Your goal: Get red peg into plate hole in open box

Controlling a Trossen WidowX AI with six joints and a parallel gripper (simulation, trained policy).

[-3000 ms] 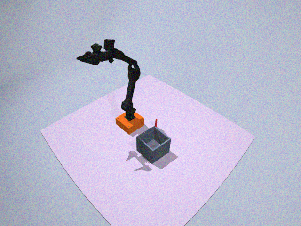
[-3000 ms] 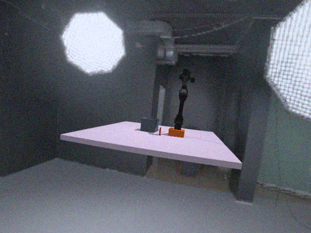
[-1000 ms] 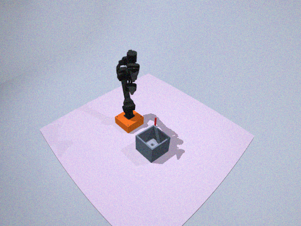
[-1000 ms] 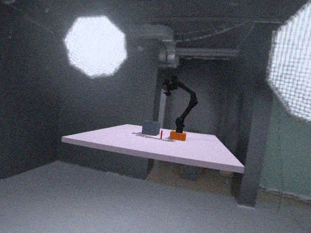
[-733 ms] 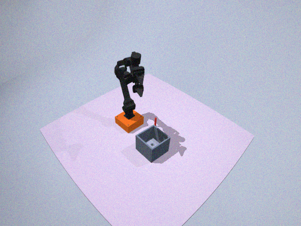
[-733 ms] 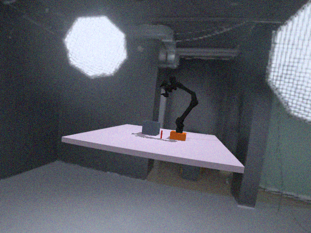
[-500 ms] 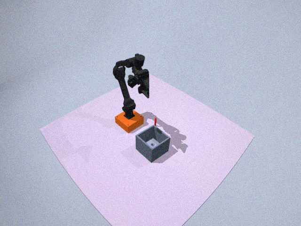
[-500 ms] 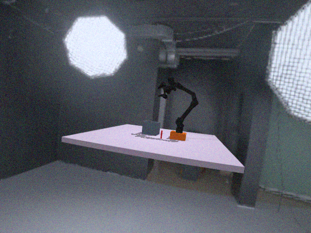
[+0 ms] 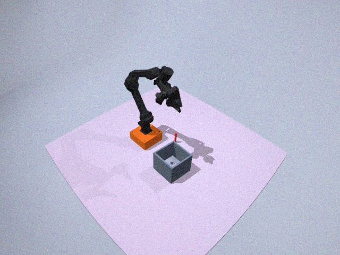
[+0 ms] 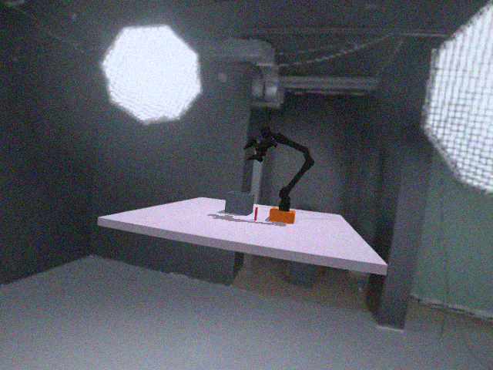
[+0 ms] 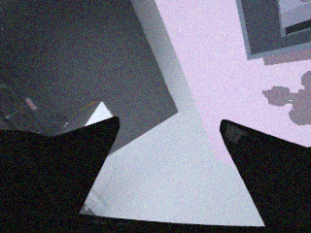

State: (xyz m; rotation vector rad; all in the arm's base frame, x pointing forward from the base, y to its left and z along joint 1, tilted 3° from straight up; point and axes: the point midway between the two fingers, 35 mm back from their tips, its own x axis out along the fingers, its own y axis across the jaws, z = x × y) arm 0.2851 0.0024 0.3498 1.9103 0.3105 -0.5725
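Now: the red peg 14 cm behind my gripper tip, 13 cm to the left of it and 37 cm below it. From my gripper tip the other things lie so: light plate: 2 cm ahead, 6 cm to the right, 36 cm below.
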